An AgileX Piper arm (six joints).
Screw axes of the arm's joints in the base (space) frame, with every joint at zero. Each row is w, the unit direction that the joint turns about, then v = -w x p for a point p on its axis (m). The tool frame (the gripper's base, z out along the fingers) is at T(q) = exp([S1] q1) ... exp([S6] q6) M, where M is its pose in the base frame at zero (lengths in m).
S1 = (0, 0, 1, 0.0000, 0.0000, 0.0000)
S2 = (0, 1, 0, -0.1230, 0.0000, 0.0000)
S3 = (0, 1, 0, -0.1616, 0.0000, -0.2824)
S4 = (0.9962, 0, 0.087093, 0.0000, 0.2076, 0.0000)
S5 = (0, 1, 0, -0.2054, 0.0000, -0.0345)
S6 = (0.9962, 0, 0.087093, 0.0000, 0.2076, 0.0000)
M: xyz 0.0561 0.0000 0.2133 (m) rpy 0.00 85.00 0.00 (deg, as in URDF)
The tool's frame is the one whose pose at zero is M.
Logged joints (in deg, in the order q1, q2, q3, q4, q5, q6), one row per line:
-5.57, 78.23, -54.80, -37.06, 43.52, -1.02
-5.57, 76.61, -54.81, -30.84, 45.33, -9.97
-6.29, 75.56, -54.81, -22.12, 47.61, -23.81
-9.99, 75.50, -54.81, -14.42, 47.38, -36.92
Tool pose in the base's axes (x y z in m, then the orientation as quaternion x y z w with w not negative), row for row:
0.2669, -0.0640, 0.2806, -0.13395, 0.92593, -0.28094, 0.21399
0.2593, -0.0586, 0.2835, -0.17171, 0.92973, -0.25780, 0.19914
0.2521, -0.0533, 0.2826, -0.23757, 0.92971, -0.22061, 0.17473
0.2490, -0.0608, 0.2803, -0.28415, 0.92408, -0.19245, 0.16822
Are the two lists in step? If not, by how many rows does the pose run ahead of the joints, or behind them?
They are in step.
